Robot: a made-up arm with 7 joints.
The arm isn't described. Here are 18 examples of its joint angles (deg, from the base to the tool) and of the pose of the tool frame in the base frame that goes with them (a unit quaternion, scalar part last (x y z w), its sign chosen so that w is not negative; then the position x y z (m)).
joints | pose
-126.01 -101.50 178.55 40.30 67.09 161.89 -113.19 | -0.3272 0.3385 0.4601 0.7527 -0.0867 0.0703 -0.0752
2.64 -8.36 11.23 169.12 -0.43 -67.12 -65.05 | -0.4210 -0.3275 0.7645 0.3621 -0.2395 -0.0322 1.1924
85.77 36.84 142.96 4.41 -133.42 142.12 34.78 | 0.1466 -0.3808 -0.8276 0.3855 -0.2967 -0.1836 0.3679
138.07 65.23 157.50 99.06 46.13 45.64 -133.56 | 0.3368 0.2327 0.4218 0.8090 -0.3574 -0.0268 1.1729
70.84 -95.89 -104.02 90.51 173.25 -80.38 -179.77 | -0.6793 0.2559 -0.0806 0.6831 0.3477 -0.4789 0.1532
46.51 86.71 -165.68 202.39 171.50 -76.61 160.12 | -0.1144 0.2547 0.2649 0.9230 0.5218 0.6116 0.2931
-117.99 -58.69 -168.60 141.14 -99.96 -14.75 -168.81 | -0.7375 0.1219 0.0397 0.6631 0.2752 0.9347 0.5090
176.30 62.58 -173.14 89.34 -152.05 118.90 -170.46 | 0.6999 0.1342 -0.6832 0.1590 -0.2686 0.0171 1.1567
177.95 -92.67 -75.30 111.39 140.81 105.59 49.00 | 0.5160 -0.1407 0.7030 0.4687 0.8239 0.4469 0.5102
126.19 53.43 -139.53 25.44 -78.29 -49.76 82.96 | -0.8315 -0.1730 -0.5268 0.0355 0.4117 0.1008 0.4810
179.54 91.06 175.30 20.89 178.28 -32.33 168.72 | 0.7666 0.0514 0.6383 0.0478 0.1698 -0.0251 0.5643
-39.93 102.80 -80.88 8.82 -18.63 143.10 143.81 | -0.4900 0.4388 -0.5546 0.5097 -0.1458 -0.0259 0.3808
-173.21 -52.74 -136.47 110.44 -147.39 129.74 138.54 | 0.2457 -0.4461 0.8334 0.2148 0.8255 0.3517 0.4934
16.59 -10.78 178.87 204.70 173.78 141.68 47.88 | -0.9236 0.3195 -0.1911 0.0920 0.2451 0.0477 1.0826
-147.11 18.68 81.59 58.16 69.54 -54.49 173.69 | 0.8134 0.0700 -0.2728 0.5090 0.0517 -0.6324 0.4877
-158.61 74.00 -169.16 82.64 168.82 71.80 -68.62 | 0.1916 -0.3943 -0.3644 0.8216 -0.3113 0.0440 1.1508
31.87 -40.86 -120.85 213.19 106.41 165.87 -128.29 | 0.3294 0.8522 0.0558 0.4026 -0.2939 0.0453 0.9788
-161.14 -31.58 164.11 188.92 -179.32 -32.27 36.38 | 0.0593 0.4535 0.2907 0.8404 0.4700 0.1612 1.1270
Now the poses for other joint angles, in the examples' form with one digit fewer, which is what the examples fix.
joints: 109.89 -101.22 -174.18 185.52 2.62 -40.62 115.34
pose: 0.092 0.457 -0.808 0.361 0.283 -0.883 0.409
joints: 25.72 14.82 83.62 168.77 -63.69 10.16 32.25
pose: -0.243 -0.073 -0.747 0.615 0.166 0.135 1.355
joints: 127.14 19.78 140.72 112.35 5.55 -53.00 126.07
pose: 0.135 -0.056 -0.933 0.330 -0.211 -0.196 1.211
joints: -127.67 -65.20 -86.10 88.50 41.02 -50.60 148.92
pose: -0.165 0.751 0.636 0.068 -0.125 0.812 0.519
